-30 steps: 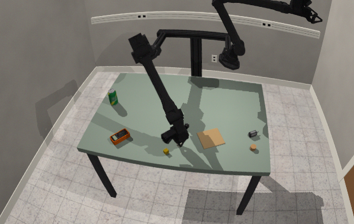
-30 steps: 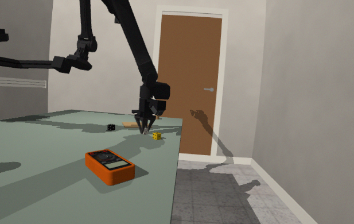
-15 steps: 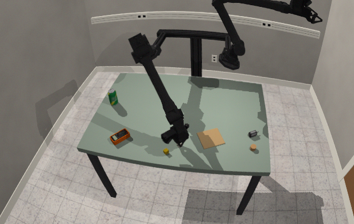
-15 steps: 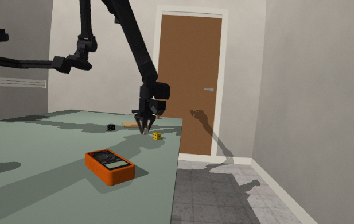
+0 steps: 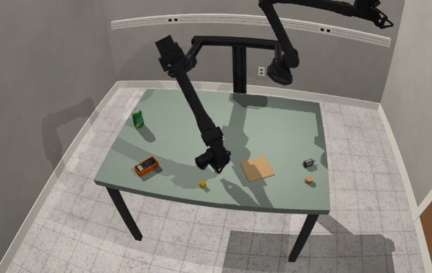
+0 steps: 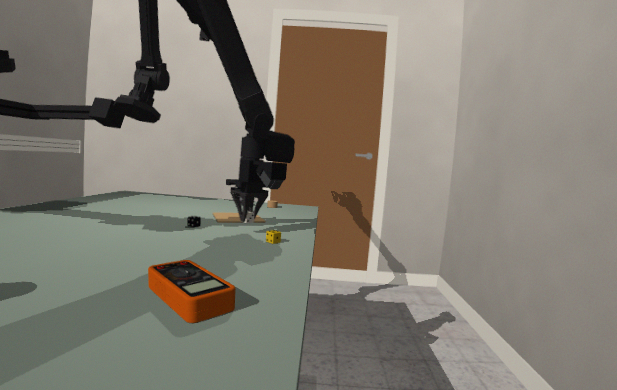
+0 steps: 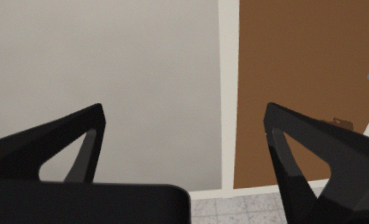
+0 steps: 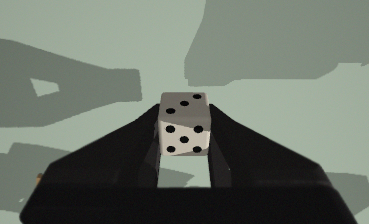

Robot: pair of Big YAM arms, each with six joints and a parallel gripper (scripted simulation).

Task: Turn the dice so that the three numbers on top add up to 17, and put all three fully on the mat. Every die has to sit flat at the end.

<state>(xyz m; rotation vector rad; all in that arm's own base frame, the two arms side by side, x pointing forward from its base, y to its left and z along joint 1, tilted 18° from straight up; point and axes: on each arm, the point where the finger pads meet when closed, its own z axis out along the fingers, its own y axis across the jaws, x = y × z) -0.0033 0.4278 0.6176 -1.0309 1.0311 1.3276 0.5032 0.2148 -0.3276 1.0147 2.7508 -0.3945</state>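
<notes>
The tan mat lies 19 cm to the left of my right hand, 7 cm behind it and 4 cm below it. From my right hand the other things lie so: black die 15 cm behind, 3 cm below, 2 cm to the left; yellow die 8 cm ahead, 6 cm to the right, 3 cm below; white die right at my right hand.
</notes>
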